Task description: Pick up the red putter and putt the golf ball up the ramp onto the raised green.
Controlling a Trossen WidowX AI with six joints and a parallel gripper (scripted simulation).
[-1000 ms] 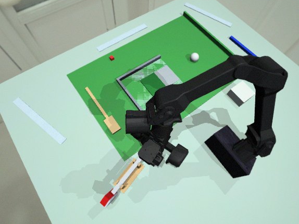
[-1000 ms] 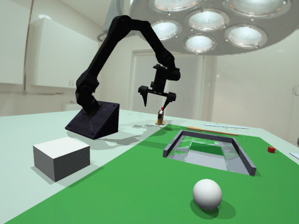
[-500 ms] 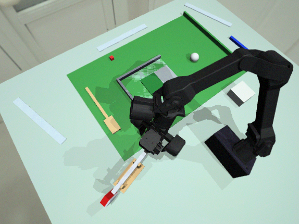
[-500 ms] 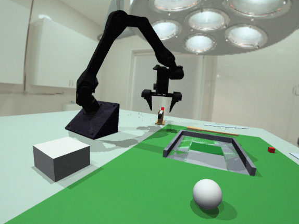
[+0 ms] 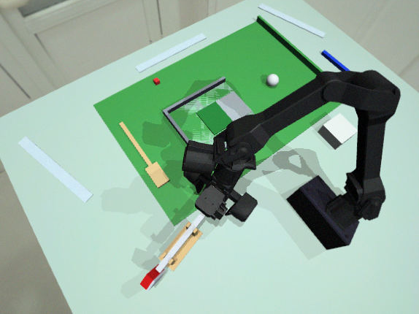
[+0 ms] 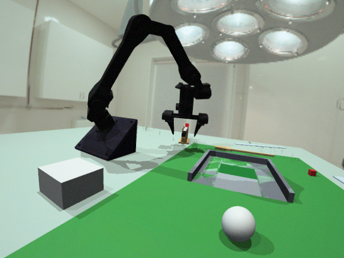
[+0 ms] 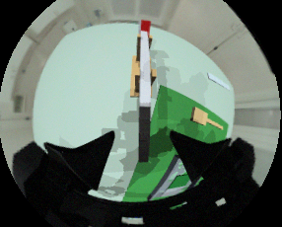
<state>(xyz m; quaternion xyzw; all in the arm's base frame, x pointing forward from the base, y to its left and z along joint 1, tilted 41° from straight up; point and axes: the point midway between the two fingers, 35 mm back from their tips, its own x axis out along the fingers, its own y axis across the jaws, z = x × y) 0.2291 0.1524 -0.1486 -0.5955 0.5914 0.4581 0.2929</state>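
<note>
My gripper tip is 47 cm to the left of the white block, 6 cm past it and 3 cm above it. Round my gripper tip: tan stand 13 cm to the left, 3 cm behind, 2 cm below; green mat 26 cm to the right, 25 cm ahead, 5 cm below; red putter 11 cm to the left, 3 cm behind.
</note>
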